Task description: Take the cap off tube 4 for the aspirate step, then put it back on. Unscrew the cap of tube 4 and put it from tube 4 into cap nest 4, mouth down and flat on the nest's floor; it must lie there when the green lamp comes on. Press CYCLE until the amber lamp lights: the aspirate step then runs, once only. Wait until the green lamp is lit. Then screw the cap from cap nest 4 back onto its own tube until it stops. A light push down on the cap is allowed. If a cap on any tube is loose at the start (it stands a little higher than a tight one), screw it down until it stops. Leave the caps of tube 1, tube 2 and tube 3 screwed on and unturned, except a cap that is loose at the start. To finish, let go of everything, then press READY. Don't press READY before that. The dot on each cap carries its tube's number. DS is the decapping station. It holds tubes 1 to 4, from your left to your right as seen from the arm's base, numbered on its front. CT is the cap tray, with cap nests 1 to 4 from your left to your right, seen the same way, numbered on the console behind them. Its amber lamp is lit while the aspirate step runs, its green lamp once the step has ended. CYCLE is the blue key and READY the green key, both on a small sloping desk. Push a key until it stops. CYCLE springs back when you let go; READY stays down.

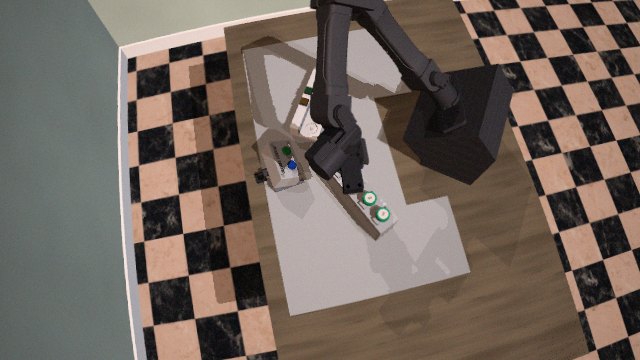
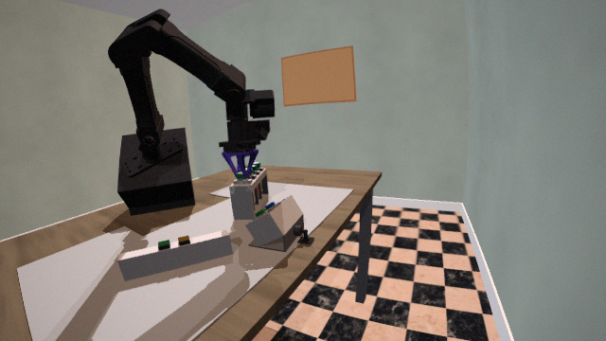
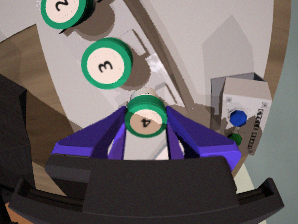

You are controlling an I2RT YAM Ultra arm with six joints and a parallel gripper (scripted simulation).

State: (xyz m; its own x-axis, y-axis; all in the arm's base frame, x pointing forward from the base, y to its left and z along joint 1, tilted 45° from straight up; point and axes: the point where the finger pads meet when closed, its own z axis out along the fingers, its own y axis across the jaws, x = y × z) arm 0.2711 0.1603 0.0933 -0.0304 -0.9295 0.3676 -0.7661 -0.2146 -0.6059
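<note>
The cap 3 lies 2 cm behind my hand and 5 cm to the left of it. From my hand the other things lie so: cap 2 (5 cm behind, 9 cm to the left); then green ready key (14 cm ahead, 9 cm to the right, 5 cm below); then blue cycle key (13 cm ahead, 5 cm to the right, 5 cm below).
</note>
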